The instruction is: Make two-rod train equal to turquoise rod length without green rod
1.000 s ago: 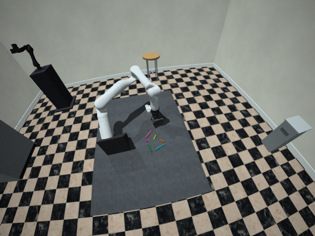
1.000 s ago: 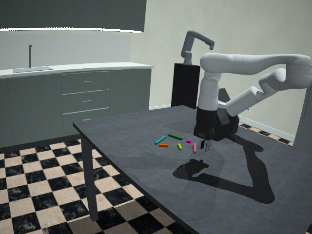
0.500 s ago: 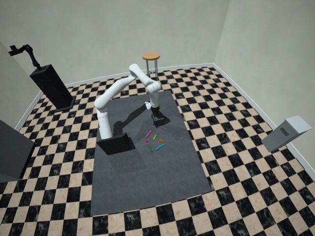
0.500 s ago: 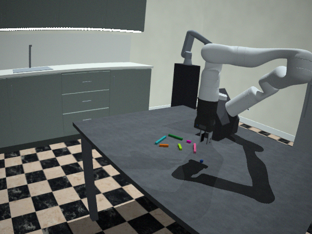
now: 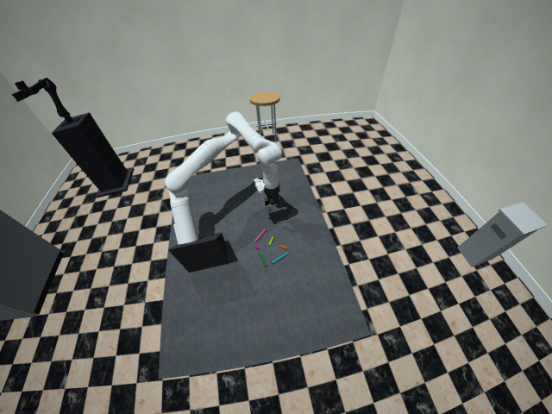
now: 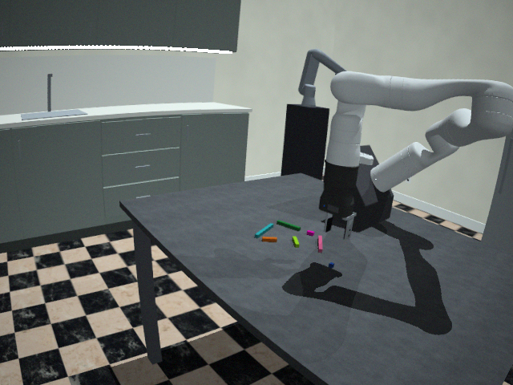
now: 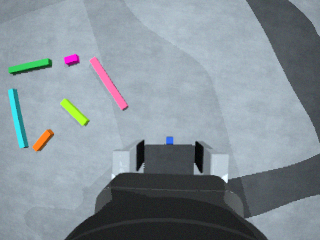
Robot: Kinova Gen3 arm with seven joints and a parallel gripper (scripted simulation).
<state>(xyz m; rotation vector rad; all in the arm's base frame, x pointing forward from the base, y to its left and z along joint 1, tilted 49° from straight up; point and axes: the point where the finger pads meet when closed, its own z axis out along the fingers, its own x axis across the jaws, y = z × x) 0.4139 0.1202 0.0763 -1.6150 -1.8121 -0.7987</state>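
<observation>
Right now the pink rod is 7 cm behind my hand, 10 cm to the right of it and 10 cm below it. Also, from my hand: lime rod: 2 cm behind, 15 cm to the right, 10 cm below; then small blue rod: 10 cm below; then magenta rod: 11 cm behind, 17 cm to the right, 10 cm below.
</observation>
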